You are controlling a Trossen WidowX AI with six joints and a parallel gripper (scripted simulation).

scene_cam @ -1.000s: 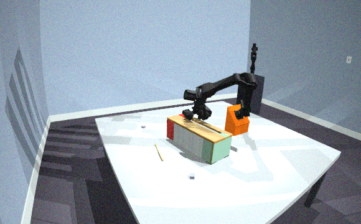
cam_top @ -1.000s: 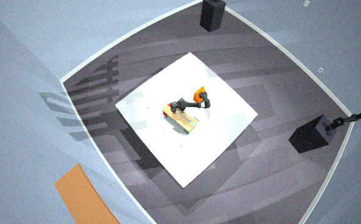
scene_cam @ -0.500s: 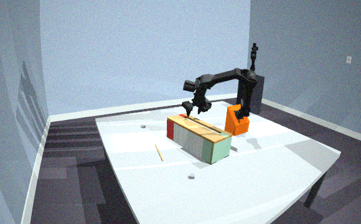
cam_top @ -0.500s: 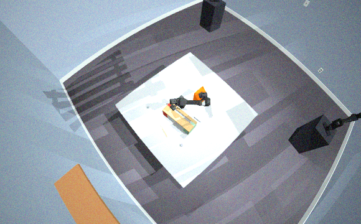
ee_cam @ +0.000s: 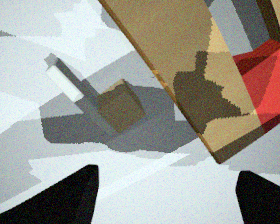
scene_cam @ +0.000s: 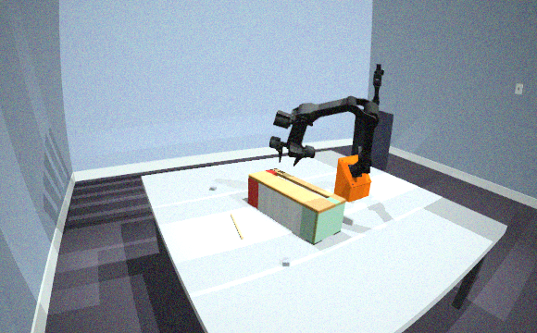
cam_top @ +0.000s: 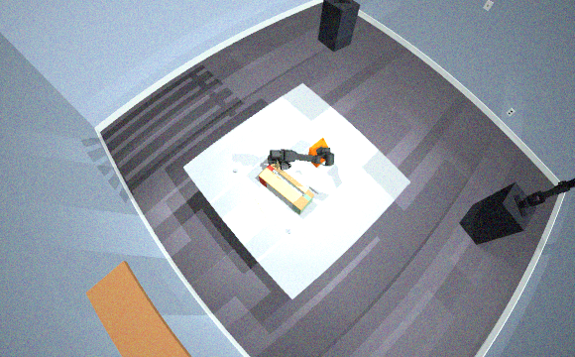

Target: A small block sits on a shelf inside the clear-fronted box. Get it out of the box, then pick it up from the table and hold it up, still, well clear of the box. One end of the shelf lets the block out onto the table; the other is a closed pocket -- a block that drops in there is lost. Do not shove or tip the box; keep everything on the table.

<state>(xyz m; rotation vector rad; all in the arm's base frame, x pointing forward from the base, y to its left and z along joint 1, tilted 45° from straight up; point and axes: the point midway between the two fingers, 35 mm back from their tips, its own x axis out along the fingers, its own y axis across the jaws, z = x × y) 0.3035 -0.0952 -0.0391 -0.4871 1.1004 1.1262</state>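
The tan block lies 14 cm below my gripper tip, 4 cm to the right of it and 2 cm behind it. From my gripper tip the other things lie so: thin wooden stick (28 cm ahead, 15 cm to the left, 15 cm below); then box (15 cm to the left, 9 cm below, 2 cm ahead).
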